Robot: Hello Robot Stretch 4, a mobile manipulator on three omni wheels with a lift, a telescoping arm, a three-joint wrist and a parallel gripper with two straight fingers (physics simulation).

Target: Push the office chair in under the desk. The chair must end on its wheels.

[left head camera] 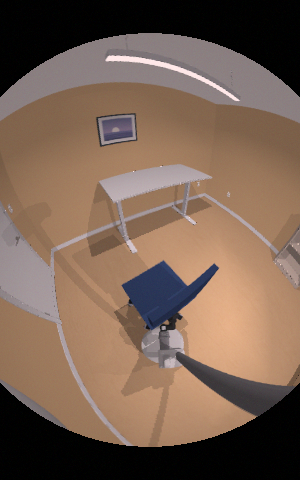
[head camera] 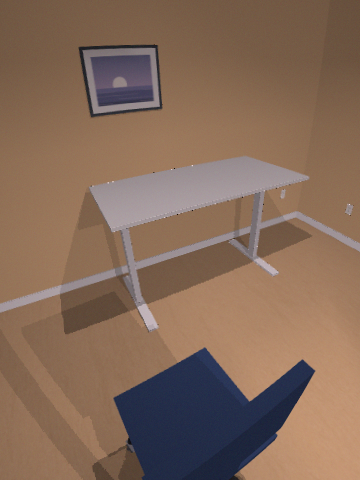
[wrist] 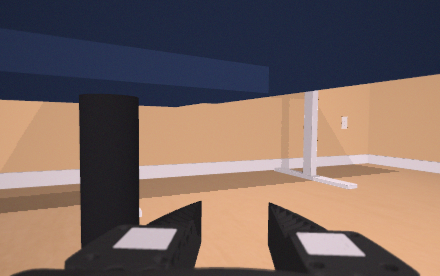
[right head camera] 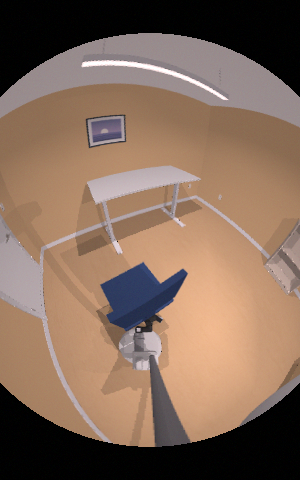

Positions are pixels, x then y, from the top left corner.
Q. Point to a framed picture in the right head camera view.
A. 106, 129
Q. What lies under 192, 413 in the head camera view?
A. A blue office chair.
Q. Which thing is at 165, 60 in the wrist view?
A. A blue office chair.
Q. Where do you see a white desk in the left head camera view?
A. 125, 185
